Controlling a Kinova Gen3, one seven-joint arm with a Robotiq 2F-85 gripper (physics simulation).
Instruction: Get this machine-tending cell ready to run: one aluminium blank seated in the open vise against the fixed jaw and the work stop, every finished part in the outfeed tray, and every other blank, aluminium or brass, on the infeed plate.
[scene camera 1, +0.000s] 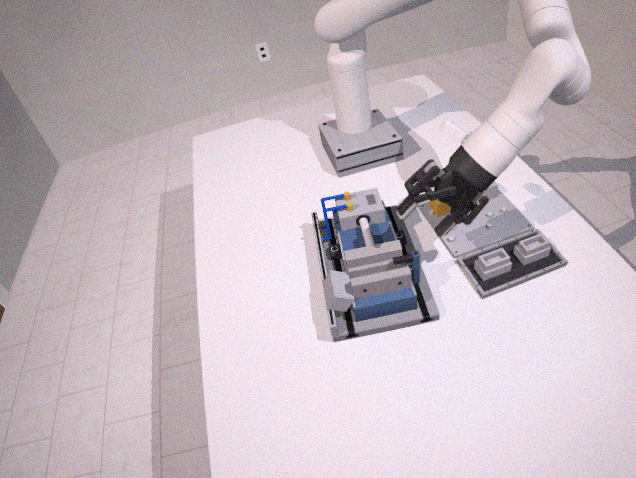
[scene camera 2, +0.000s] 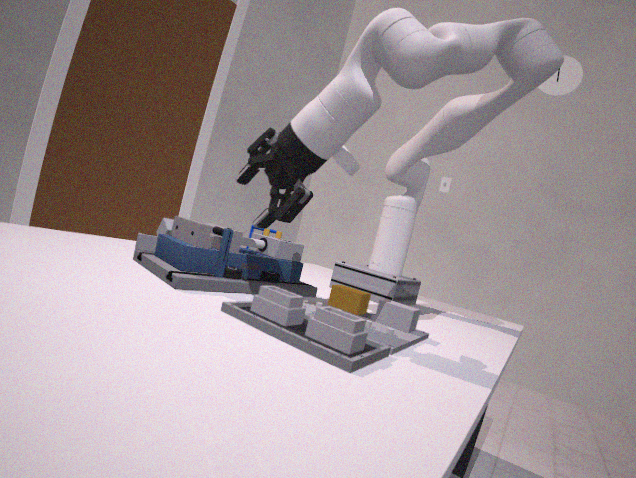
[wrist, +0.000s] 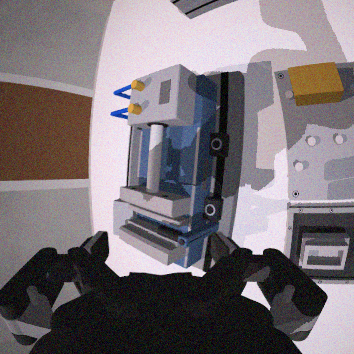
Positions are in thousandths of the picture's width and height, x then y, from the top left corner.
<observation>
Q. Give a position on an infeed plate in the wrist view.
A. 903, 504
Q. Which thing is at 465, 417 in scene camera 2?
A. My gripper.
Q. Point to an outfeed tray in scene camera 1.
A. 811, 581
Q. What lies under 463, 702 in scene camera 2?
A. An outfeed tray.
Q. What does my gripper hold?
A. Nothing.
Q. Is my gripper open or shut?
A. Open.
</observation>
